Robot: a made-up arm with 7 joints.
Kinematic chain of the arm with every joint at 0, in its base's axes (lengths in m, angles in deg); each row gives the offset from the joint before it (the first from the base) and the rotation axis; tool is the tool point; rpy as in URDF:
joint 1: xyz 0 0 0.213 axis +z
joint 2: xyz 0 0 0 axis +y
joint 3: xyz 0 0 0.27 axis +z
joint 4: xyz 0.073 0 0 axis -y
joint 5: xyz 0.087 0 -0.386 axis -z
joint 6: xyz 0 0 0 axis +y
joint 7: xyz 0.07 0 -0.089 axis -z
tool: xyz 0 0 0 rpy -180 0 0
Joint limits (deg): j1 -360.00..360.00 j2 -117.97..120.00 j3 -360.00..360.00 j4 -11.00..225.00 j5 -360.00..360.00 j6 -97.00..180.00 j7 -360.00..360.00
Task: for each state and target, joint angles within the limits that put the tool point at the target. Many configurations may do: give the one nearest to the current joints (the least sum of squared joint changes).
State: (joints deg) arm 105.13 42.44 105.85 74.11 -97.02 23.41 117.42
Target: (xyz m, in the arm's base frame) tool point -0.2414 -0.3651 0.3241
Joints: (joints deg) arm 116.58 41.28 116.97 39.20 -100.20 17.32 117.42
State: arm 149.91 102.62 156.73 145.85 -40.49 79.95 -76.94
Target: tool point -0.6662 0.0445 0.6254
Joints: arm 167.07 74.34 155.39 151.04 -42.10 41.84 -76.94
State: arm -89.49 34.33 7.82 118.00 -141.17 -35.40 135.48
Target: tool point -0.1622 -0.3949 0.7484
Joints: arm -110.81 4.74 -11.28 134.36 -143.29 -31.40 135.48
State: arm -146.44 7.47 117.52 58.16 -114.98 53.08 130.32
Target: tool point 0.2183 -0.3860 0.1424
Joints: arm -160.28 2.98 103.02 35.61 -113.26 54.26 130.32
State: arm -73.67 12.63 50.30 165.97 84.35 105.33 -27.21
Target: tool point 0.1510 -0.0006 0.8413
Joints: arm -69.87 6.72 50.62 166.31 77.28 143.91 -27.21
